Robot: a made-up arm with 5 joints. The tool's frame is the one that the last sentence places.
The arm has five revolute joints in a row. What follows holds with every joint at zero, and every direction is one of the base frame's. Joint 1 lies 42 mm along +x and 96 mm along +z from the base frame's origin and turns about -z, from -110 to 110 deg. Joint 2 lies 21 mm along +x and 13 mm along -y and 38 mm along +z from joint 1 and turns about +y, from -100 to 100 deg. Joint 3 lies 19 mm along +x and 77 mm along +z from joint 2 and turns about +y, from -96.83 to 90.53 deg. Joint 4 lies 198 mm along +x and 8 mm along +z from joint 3 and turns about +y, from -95 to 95 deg. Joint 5 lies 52 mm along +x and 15 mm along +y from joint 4 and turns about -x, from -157.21 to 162.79 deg. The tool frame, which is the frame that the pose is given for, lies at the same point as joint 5; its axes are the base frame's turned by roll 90, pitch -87.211 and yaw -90 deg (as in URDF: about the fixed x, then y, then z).
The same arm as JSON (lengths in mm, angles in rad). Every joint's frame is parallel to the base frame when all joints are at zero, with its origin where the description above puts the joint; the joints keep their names.
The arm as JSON. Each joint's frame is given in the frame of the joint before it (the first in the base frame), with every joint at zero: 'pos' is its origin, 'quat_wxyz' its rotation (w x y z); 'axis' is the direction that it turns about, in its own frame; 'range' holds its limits. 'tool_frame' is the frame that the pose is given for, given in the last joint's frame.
{"length_unit": "mm", "angle_unit": "rad", "joints": [
  {"joint": "joint 1", "pos": [42.0, 0.0, 96.0], "quat_wxyz": [1.0, 0.0, 0.0, 0.0], "axis": [0.0, 0.0, -1.0], "range": [-1.9199, 1.9199]},
  {"joint": "joint 2", "pos": [21.0, -13.0, 38.0], "quat_wxyz": [1.0, 0.0, 0.0, 0.0], "axis": [0.0, 1.0, 0.0], "range": [-1.7453, 1.7453]},
  {"joint": "joint 3", "pos": [19.0, 0.0, 77.0], "quat_wxyz": [1.0, 0.0, 0.0, 0.0], "axis": [0.0, 1.0, 0.0], "range": [-1.69, 1.58]},
  {"joint": "joint 4", "pos": [198.0, 0.0, 8.0], "quat_wxyz": [1.0, 0.0, 0.0, 0.0], "axis": [0.0, 1.0, 0.0], "range": [-1.6581, 1.6581]},
  {"joint": "joint 5", "pos": [52.0, 15.0, 0.0], "quat_wxyz": [1.0, 0.0, 0.0, 0.0], "axis": [-1.0, 0.0, 0.0], "range": [-2.7438, 2.8412]}
], "tool_frame": {"pos": [0.0, 0.0, 0.0], "quat_wxyz": [0.706897, 0.017208, -0.706897, -0.017208]}}

